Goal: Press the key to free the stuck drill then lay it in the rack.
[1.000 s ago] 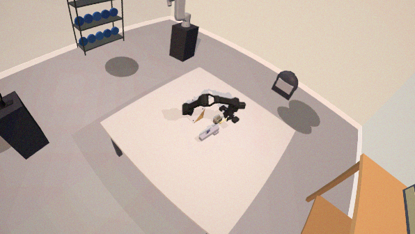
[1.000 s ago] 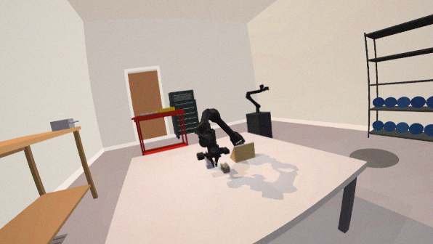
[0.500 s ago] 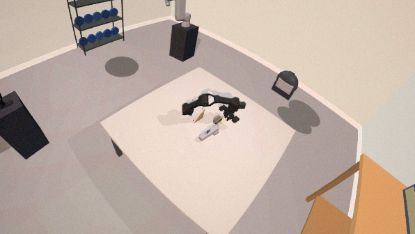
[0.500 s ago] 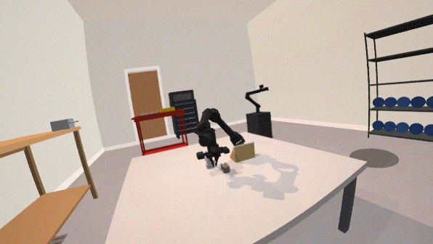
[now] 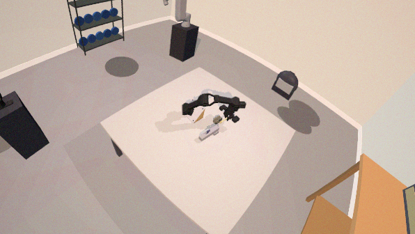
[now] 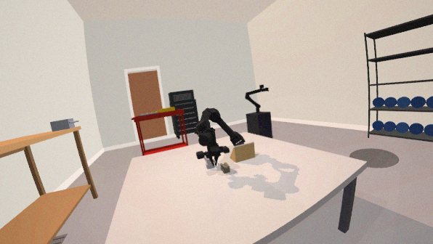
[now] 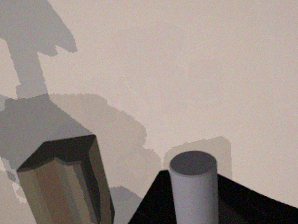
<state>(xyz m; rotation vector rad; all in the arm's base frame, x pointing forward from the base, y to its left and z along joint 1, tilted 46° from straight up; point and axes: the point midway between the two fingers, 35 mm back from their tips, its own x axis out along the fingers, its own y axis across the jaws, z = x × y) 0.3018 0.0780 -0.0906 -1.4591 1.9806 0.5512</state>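
Now: the brown rack 70 mm behind my gripper tip, 40 mm below it and 10 mm to the right of it. Round my gripper tip: dark blue key (220 mm to the right, 50 mm behind, 10 mm below); grey block (190 mm to the right, 40 mm behind, 30 mm below).
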